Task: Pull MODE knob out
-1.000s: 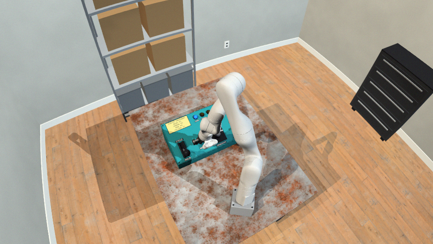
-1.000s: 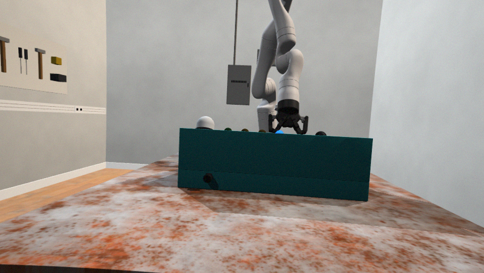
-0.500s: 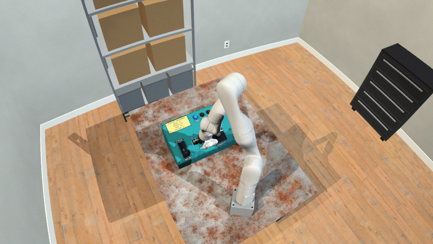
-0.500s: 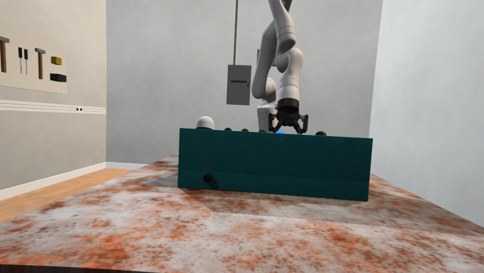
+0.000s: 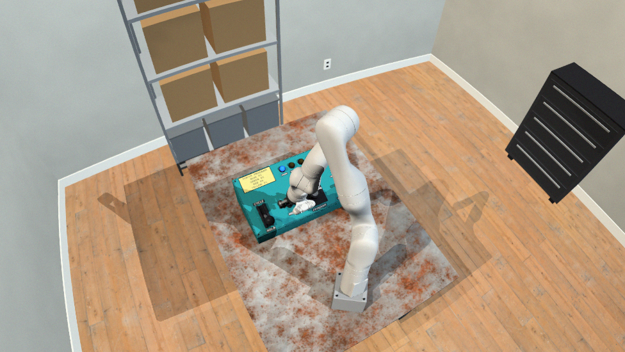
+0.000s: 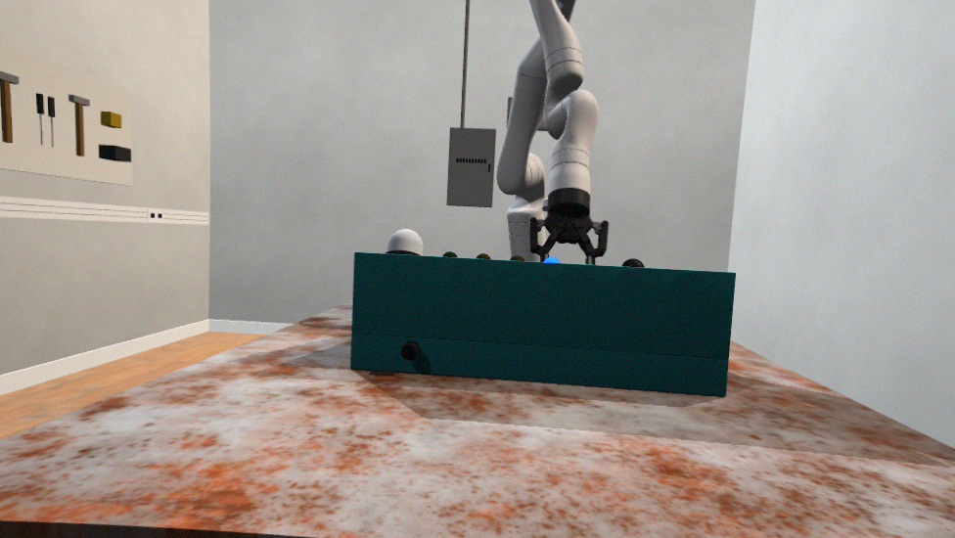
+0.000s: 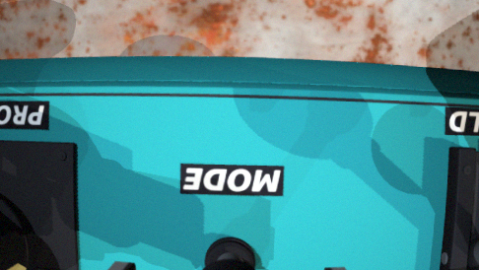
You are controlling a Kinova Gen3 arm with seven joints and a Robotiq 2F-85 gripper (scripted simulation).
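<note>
Now: hand 10 mm short of the mode knob and 30 mm above it. Also, from my hand: program dial (30 mm ahead, 110 mm to the right, 40 mm below); then hold lever (10 mm behind, 120 mm to the left, 30 mm below); then check switch (20 mm ahead, 240 mm to the right, 40 mm below).
</note>
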